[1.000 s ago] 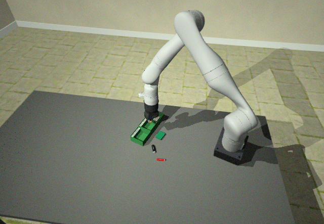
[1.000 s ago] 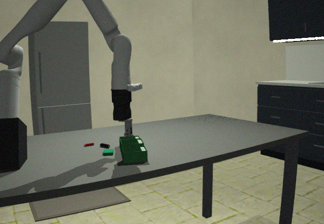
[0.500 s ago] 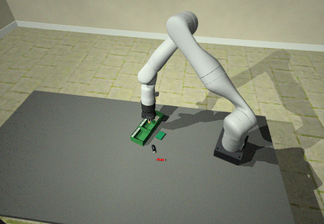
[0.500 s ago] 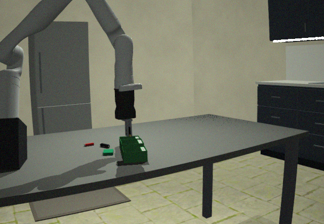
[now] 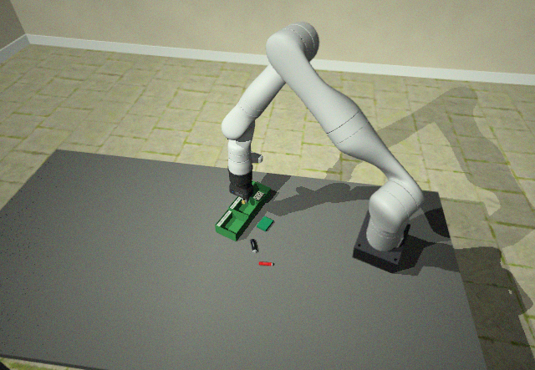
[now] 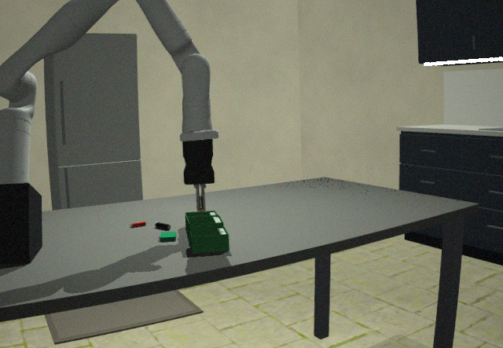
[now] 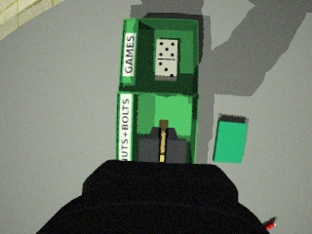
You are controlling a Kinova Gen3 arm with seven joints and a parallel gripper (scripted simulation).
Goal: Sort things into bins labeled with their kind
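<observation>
Right now my hand is 1 cm short of the green three-compartment bin and 6 cm above it. From my hand the other things lie so: green block 8 cm behind, 4 cm to the left, 8 cm below; white domino-like tile 3 cm behind, 8 cm to the right, 8 cm below; brass bolt 1 cm to the left, 1 cm below.
</observation>
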